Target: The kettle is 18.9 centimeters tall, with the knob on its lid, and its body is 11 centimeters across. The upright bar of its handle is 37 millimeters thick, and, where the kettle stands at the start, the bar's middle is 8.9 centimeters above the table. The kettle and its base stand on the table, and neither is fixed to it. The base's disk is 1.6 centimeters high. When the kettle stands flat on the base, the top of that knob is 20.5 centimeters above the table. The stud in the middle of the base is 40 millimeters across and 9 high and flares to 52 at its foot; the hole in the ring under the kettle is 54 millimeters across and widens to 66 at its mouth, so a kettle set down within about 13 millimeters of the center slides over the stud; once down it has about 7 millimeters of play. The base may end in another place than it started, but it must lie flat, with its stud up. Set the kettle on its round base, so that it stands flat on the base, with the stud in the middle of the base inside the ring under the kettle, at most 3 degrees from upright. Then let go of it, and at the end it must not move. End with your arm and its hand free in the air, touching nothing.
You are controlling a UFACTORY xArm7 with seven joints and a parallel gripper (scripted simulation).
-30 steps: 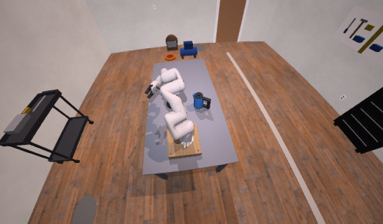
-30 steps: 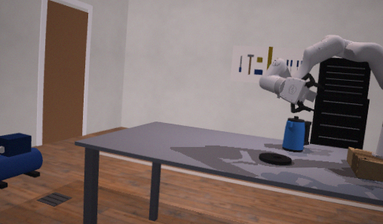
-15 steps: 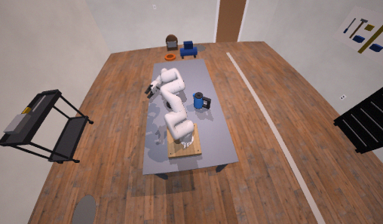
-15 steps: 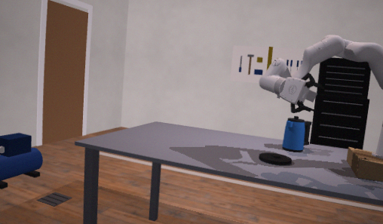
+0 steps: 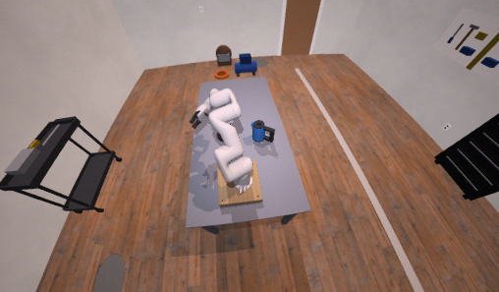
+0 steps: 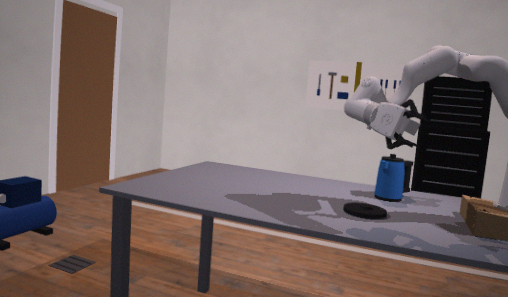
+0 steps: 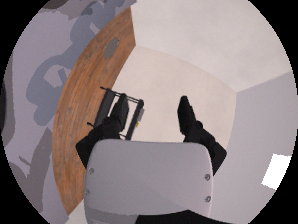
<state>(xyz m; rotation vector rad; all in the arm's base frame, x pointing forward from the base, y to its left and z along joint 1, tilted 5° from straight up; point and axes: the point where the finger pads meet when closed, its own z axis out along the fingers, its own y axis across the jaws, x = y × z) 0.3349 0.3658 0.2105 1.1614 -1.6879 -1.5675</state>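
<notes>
Now: the blue kettle 110 mm ahead of my hand, 510 mm to the right of it and 220 mm below it. Round my hand: black round base: 160 mm ahead, 170 mm to the right, 300 mm below.
</notes>
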